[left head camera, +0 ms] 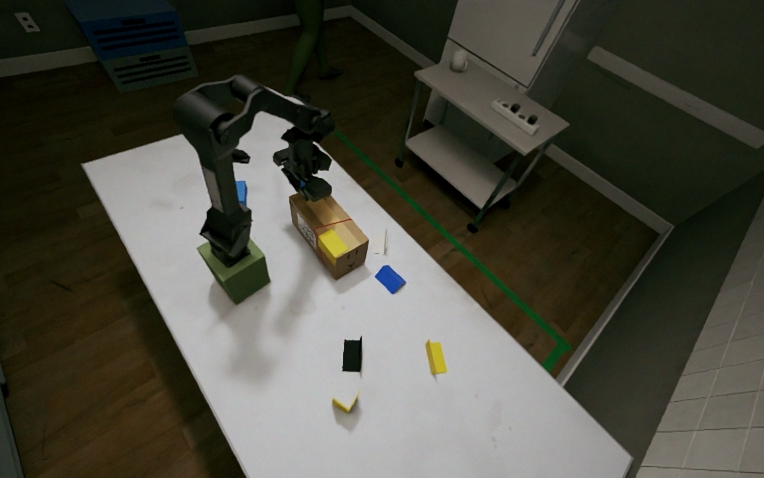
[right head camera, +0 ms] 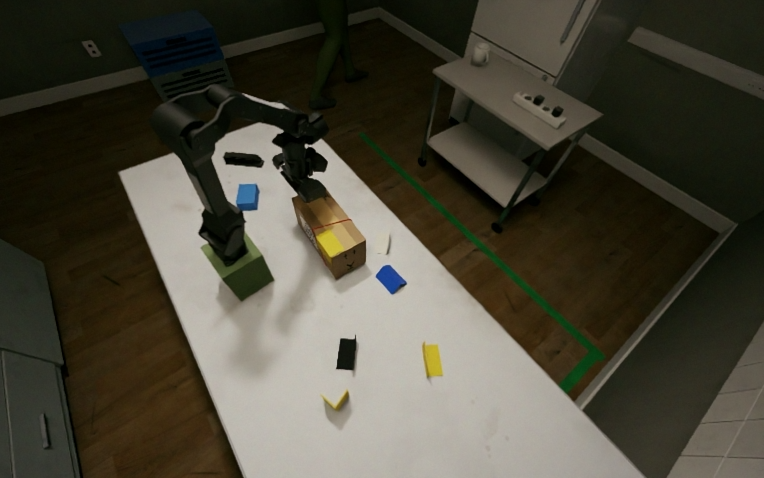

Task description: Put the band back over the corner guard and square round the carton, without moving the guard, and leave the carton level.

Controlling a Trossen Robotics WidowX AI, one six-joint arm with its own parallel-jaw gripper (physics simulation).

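Places are measured from the arm's base along level axes (x ahead, y left, z up), in centimetres.
Where they show: gripper, fingertip midpoint: (left head camera: pixel 302 196) (right head camera: pixel 302 197); arm's base at its link origin: (left head camera: pixel 231 251) (right head camera: pixel 231 250).
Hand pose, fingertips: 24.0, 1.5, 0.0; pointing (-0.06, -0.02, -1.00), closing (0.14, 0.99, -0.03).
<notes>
Each offset is from my fingertips to the top centre of the thing, as dx, dy, dz. "*": to the spot under its first point.
The brown carton {* -1.5, -20.4, -9.5} (left head camera: pixel 350 260) (right head camera: pixel 350 260) sits on the white table and looks level. A yellow corner guard {-3.5, -15.4, -3.4} (left head camera: pixel 332 244) (right head camera: pixel 330 242) sits over its top edge near the close end. A thin red band {* +1.5, -11.4, -3.7} (left head camera: pixel 335 224) (right head camera: pixel 332 224) crosses the carton's top beside the guard, on the side toward the gripper. A bit of red also shows low on the carton's side below the guard, so the band looks slanted there. My gripper (left head camera: pixel 308 191) (right head camera: pixel 304 188) points down at the carton's far end, partly open, away from the guard. Its fingertips are partly hidden, and no held thing shows.
A blue block {-6.4, +26.1, -13.8} (left head camera: pixel 241 192) (right head camera: pixel 247 196) and a black object {+3.4, +43.7, -13.8} (left head camera: pixel 241 156) (right head camera: pixel 243 159) lie beyond the arm's base. A white piece {+13.7, -19.9, -13.3} (left head camera: pixel 381 242) (right head camera: pixel 384 242) and a blue guard {+6.0, -31.1, -14.4} (left head camera: pixel 390 279) (right head camera: pixel 390 279) lie right of the carton. Black and yellow guards lie nearer the camera.
</notes>
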